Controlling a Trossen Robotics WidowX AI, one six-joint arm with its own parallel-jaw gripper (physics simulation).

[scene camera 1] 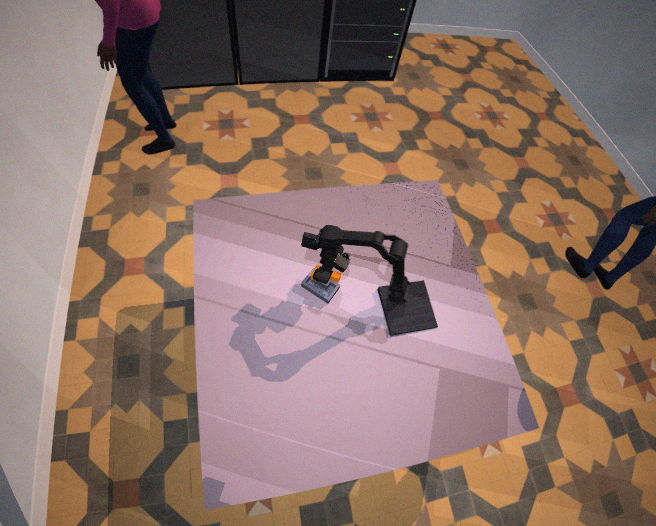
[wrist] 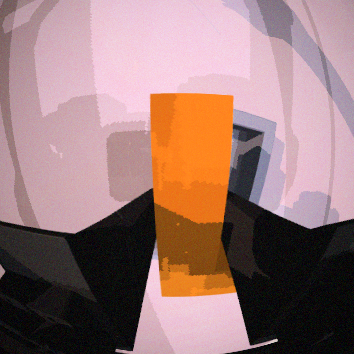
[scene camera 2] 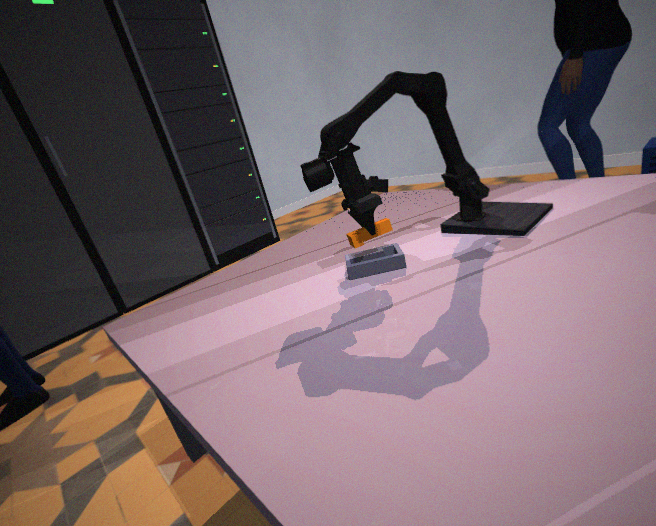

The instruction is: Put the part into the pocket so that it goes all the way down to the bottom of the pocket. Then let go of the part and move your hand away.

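Where they show: gripper, between the fingertips: (scene camera 1: 328, 275) (wrist: 186, 195) (scene camera 2: 371, 233); arm's base, origin of its link: (scene camera 1: 396, 296) (scene camera 2: 471, 217).
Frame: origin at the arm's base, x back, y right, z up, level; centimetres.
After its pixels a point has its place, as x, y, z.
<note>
The orange block-shaped part (scene camera 1: 334, 276) @(-24.4, 14.4, 8.0) (scene camera 2: 383, 225) @(-24.7, 13.9, 7.1) (wrist: 192, 150) @(-23.8, 15.3, 7.9) is between the fingers of my black gripper (scene camera 1: 321, 278) @(-25.9, 17.0, 5.4) (scene camera 2: 372, 230) @(-25.9, 17.0, 5.4) (wrist: 186, 195) @(-25.9, 17.0, 5.4), which is shut on it. The grey block with the rectangular pocket (scene camera 1: 315, 293) @(-32.7, 13.0, -0.2) (scene camera 2: 377, 267) @(-32.8, 13.1, -0.6) (wrist: 266, 155) @(-30.2, 10.4, 1.2) lies on the table. In scene camera 2 the part hangs above the block with a gap between them, and its long side slopes more steeply than the block's. In the wrist view the block's right side shows beyond the part's right edge, turned slightly against it; the part and fingers hide much of the pocket.
The arm's dark base plate (scene camera 1: 410, 317) @(1.7, -10.5, -0.7) (scene camera 2: 509, 219) @(-1.8, -10.0, -0.7) stands on the pink table top (scene camera 1: 328, 427) @(-46.7, -38.0, -2.4) (scene camera 2: 438, 449) @(-73.4, -15.0, -2.4), to the right of the pocket block. The arm's shadow falls across the table. Dark cabinets (scene camera 1: 279, 41) (scene camera 2: 65, 164) and people stand beyond the table.
</note>
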